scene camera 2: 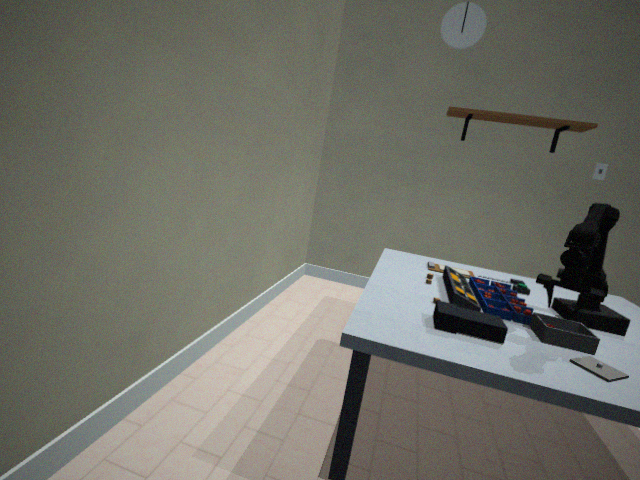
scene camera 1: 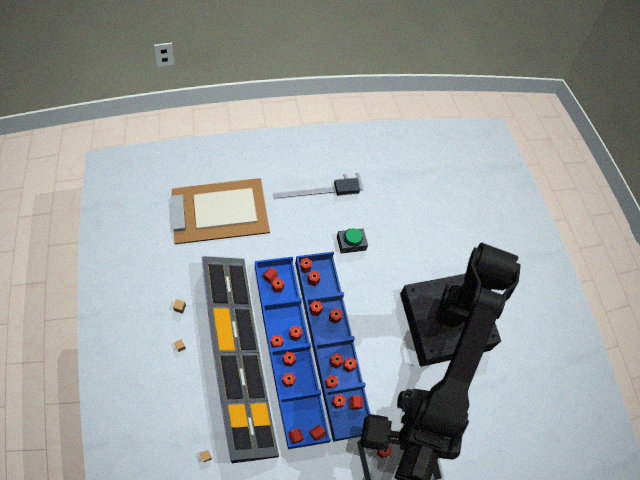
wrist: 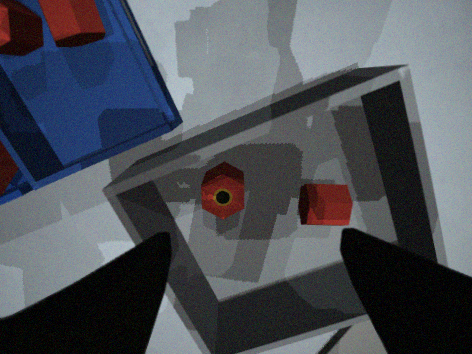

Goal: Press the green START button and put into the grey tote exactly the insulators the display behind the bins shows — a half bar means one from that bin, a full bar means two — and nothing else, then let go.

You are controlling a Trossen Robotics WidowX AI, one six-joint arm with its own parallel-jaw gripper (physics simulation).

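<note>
The grey tote (scene camera 1: 364, 462) (scene camera 2: 563, 338) (wrist: 280, 310) holds an upright red insulator (scene camera 1: 384, 451) (wrist: 223, 197) and another insulator (wrist: 326, 205) lying on its side. My gripper (wrist: 256, 241) is open and empty above the tote; the arm partly hides both in scene camera 1. Blue bins (scene camera 1: 302, 413) (scene camera 2: 491, 308) stand in two columns of four, each bin with two or three insulators. The display (scene camera 1: 253, 453) (scene camera 2: 457, 289) shows a full orange bar (scene camera 1: 223, 329) in its second row, left, and two half bars in its bottom row. The green START button (scene camera 1: 353, 236) is above the bins.
A clipboard (scene camera 1: 222, 236) and a caliper-like tool (scene camera 1: 346, 186) lie beyond the bins. Small wooden cubes (scene camera 1: 178, 305) (scene camera 1: 179, 344) (scene camera 1: 205, 455) lie left of the display. A black box (scene camera 2: 467, 322) and a thin plate (scene camera 2: 599, 367) lie near the tote.
</note>
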